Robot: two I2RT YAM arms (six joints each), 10 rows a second.
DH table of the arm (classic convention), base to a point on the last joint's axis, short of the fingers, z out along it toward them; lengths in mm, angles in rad. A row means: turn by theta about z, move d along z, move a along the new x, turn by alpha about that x. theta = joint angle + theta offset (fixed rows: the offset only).
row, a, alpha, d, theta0
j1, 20, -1.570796, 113.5, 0
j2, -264, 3.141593, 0, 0
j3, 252.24, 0, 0, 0.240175
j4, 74, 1.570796, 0, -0.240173
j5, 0, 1.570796, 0, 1.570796
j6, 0, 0, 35.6, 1.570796
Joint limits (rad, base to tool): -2.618..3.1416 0..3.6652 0..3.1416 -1.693..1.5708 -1.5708..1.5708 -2.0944..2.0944
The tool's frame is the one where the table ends.
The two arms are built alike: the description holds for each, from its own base.
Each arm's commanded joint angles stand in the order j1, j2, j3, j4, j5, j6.
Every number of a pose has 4 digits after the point.
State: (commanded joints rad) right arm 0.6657 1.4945 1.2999 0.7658 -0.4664 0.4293; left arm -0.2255 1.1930 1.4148 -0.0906 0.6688 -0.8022
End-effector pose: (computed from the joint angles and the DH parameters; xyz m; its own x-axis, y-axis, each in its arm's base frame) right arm 0.2582 0.2231 0.4454 0.0332 0.4988 -0.8661 -0.9491 0.2873 0.1291; left arm 0.2382 -0.0773 0.4846 -0.4682 -0.4713 -0.7475 0.6301 0.4150 -0.6563
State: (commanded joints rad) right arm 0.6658 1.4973 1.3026 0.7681 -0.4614 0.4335; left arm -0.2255 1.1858 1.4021 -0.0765 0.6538 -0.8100
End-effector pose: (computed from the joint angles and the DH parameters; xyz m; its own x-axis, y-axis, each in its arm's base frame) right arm 0.2588 0.2234 0.4457 0.0313 0.5029 -0.8638 -0.9481 0.2887 0.1337; left arm 0.2374 -0.0767 0.4836 -0.4601 -0.4843 -0.7442 0.6255 0.4180 -0.6588
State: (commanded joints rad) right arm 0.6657 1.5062 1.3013 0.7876 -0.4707 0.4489; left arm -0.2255 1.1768 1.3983 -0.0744 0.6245 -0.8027
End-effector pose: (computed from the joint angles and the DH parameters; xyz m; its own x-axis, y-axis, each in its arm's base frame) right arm 0.2600 0.2247 0.4440 0.0218 0.5089 -0.8606 -0.9520 0.2733 0.1375; left arm 0.2354 -0.0753 0.4847 -0.4367 -0.4985 -0.7489 0.6204 0.4359 -0.6519
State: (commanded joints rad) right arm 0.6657 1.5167 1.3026 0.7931 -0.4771 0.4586; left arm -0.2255 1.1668 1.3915 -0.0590 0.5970 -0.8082
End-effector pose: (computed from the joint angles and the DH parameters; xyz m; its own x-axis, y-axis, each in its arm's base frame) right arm 0.2623 0.2267 0.4415 0.0092 0.5072 -0.8618 -0.9535 0.2640 0.1452; left arm 0.2331 -0.0740 0.4864 -0.4134 -0.5187 -0.7484 0.6173 0.4445 -0.6491
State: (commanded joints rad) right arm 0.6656 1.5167 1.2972 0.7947 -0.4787 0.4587; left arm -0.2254 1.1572 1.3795 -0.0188 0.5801 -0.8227
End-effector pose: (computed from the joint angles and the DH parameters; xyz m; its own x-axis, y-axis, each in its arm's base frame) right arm 0.2624 0.2269 0.4398 0.0064 0.5047 -0.8633 -0.9535 0.2632 0.1469; left arm 0.2308 -0.0729 0.4888 -0.3865 -0.5404 -0.7474 0.6275 0.4399 -0.6425
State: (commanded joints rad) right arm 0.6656 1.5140 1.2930 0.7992 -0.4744 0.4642; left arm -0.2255 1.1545 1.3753 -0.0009 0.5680 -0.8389
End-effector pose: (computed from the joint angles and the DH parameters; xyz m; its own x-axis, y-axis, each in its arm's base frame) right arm 0.2619 0.2263 0.4397 0.0037 0.5093 -0.8606 -0.9527 0.2633 0.1517; left arm 0.2303 -0.0725 0.4898 -0.3788 -0.5565 -0.7395 0.6261 0.4344 -0.6476
